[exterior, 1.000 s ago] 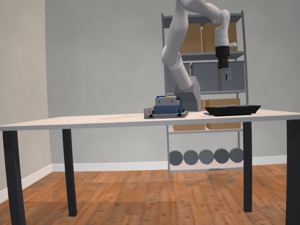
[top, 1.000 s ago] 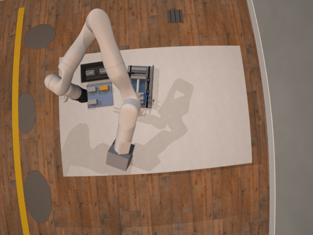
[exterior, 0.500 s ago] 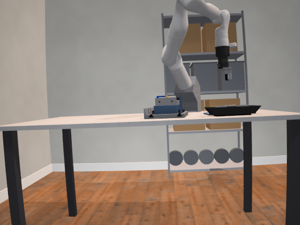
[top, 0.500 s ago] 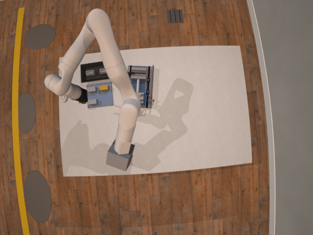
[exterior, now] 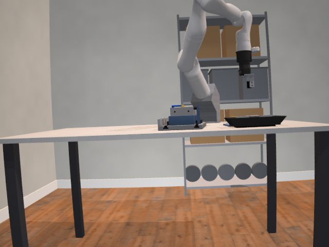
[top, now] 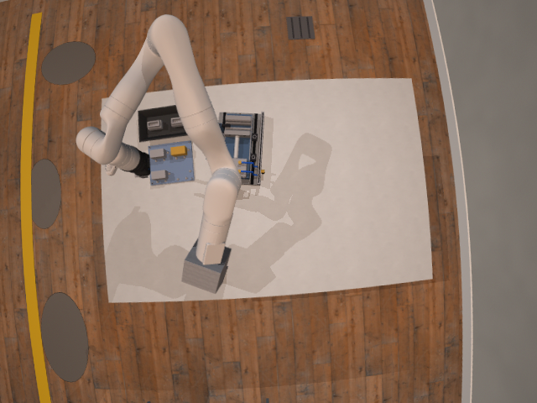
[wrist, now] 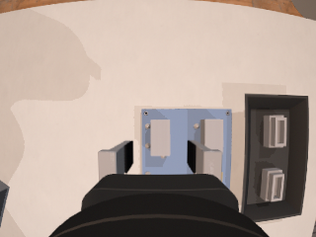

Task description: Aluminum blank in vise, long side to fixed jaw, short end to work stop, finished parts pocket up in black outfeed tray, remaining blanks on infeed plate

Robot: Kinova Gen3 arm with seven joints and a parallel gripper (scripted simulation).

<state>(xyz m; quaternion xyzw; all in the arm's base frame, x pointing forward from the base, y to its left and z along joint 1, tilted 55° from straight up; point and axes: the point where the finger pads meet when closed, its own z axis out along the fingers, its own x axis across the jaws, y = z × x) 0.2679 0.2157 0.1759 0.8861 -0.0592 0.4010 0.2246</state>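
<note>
Now: the gray aluminum blank 170 mm below my hand. Also, from my hand: yellow brass blank (50 mm ahead, 120 mm to the right, 170 mm below); then vise (60 mm behind, 340 mm to the right, 160 mm below); then blue infeed plate (30 mm ahead, 60 mm to the right, 190 mm below).
</note>
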